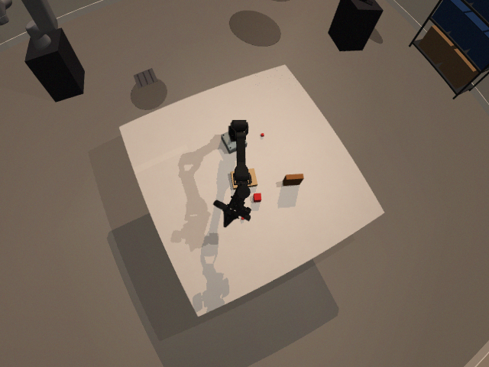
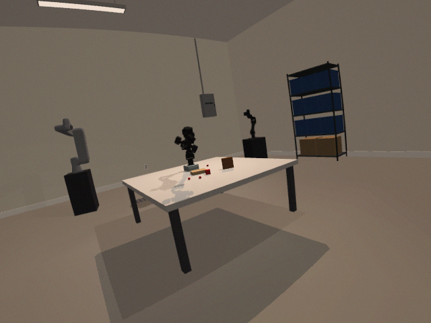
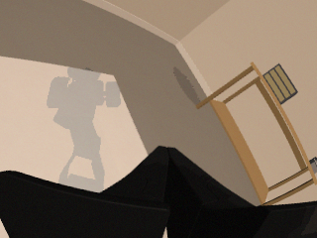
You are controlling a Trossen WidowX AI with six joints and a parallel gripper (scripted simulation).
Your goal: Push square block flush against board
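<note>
Now: the square block 46 cm to the left of my gripper tip, 22 cm below it and 22 cm behind it. From my gripper tip the other things lie so: tan board (30 cm behind, 26 cm below, 19 cm to the left); red cube (25 cm below, 24 cm to the left, 17 cm behind).
</note>
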